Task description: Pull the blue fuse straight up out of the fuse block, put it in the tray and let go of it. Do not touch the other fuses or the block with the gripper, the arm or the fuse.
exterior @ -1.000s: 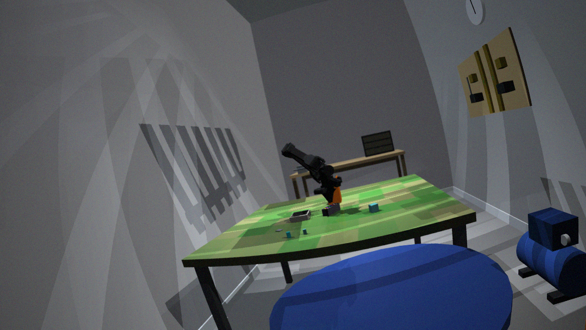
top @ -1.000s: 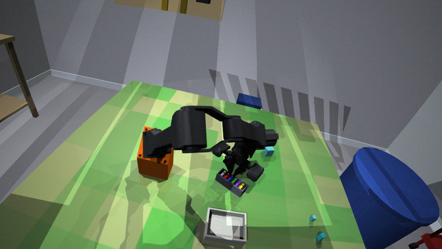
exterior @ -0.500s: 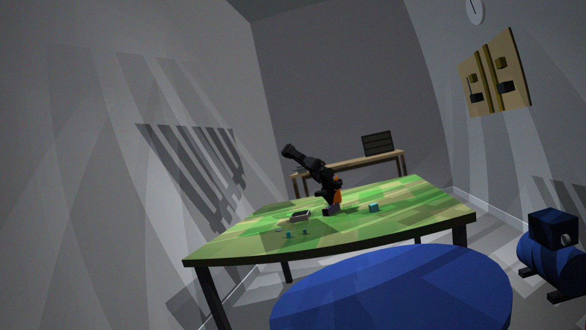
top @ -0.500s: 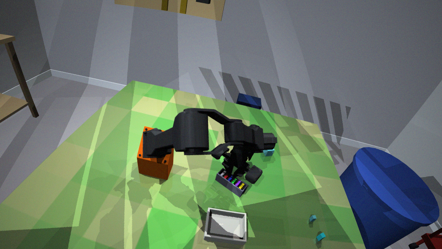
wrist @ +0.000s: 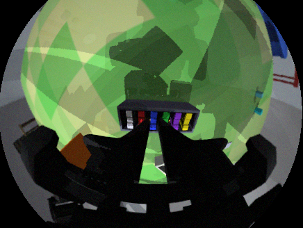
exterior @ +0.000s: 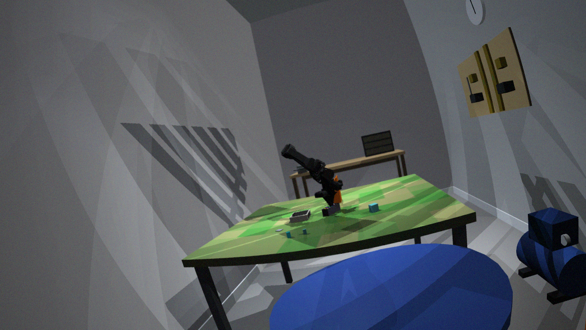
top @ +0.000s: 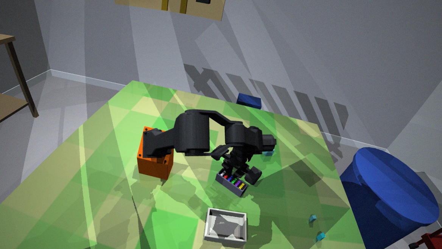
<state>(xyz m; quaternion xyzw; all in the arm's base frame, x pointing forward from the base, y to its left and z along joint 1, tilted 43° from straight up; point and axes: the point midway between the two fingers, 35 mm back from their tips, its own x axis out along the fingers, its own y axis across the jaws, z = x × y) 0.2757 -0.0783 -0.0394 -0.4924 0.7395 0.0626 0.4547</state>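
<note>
My gripper tip is now 20 mm past the tray, 180 mm to the left of it and 40 mm above it. From my gripper tip the other things lie so: blue fuse: 10 mm below; small grey flat piece: 160 mm ahead, 290 mm to the right, 40 mm below.
</note>
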